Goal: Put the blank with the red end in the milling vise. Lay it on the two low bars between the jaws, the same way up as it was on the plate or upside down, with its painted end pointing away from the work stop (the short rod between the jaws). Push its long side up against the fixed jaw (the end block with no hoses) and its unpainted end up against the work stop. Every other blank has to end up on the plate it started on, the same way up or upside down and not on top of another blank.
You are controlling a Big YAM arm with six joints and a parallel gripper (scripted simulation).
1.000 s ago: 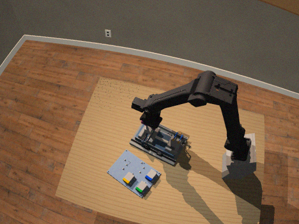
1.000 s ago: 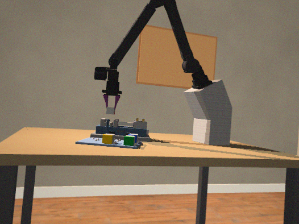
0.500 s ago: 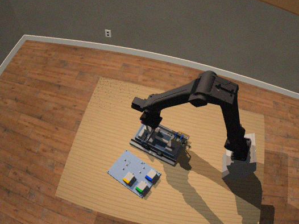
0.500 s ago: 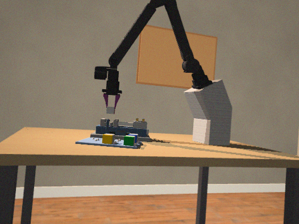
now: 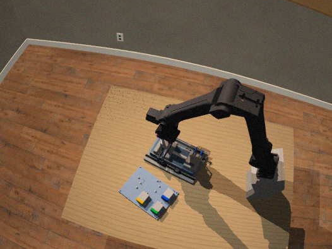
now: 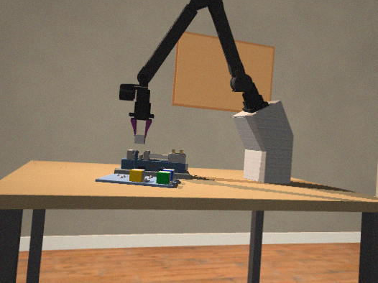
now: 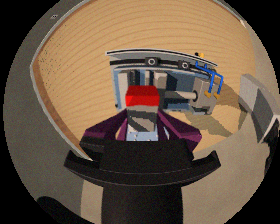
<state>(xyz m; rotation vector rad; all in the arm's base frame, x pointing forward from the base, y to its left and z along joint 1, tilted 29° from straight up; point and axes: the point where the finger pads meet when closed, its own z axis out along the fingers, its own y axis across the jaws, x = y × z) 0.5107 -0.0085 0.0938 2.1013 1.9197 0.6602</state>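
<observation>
The red-ended blank lies 2 cm below my hand. Also, from my hand: blue-ended blank: 22 cm to the left, 14 cm below, 12 cm behind; milling vise: 12 cm below, 7 cm behind, 1 cm to the left; grey block with hoses: 16 cm behind, 8 cm below, 2 cm to the left.
</observation>
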